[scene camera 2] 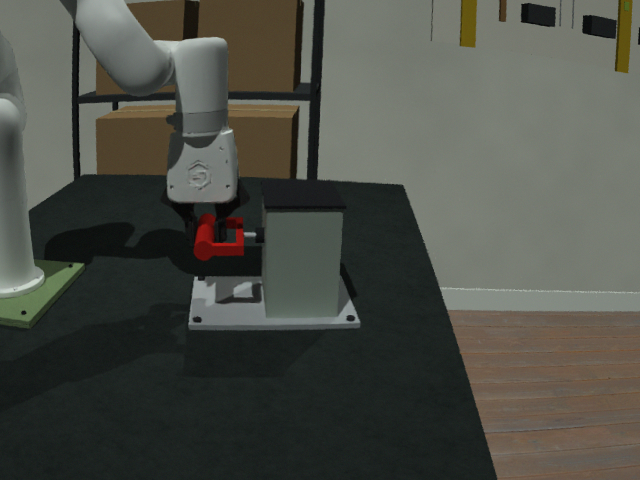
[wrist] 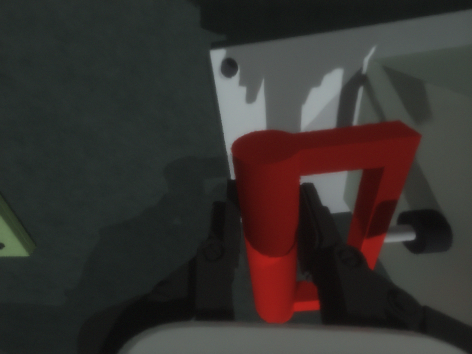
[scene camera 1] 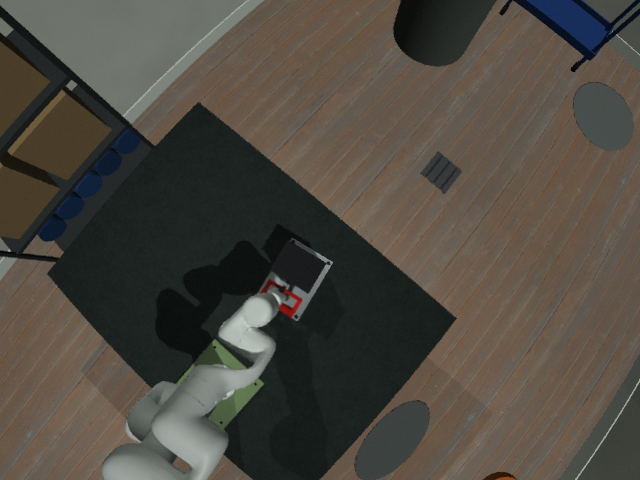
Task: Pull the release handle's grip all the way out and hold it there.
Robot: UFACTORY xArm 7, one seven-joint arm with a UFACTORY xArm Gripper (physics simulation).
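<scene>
The release handle is a red frame with a thick round grip [scene camera 1: 288, 310] [scene camera 2: 204, 246] [wrist: 267, 175] on the side away from its housing [scene camera 1: 299, 266] [scene camera 2: 302, 263]. A short stretch of metal rod [scene camera 2: 249, 234] [wrist: 400, 233] shows between the frame and the black collar [scene camera 2: 260, 235] [wrist: 426, 231] on the housing. My gripper [scene camera 2: 206, 235] [wrist: 266, 200] points down and is shut on the grip, one finger on the outer side and the other inside the red frame's opening. In scene camera 1 the arm hides the fingers and part of the handle.
The housing stands on a pale base plate [scene camera 1: 311, 295] [scene camera 2: 273, 324] [wrist: 231, 115] with dark bolts, on a dark table top [scene camera 1: 206, 170] [scene camera 2: 320, 413]. The arm's green mounting plate [scene camera 1: 237, 405] [scene camera 2: 49, 310] [wrist: 12, 235] is near it. A shelf rack [scene camera 2: 316, 118] with boxes stands behind.
</scene>
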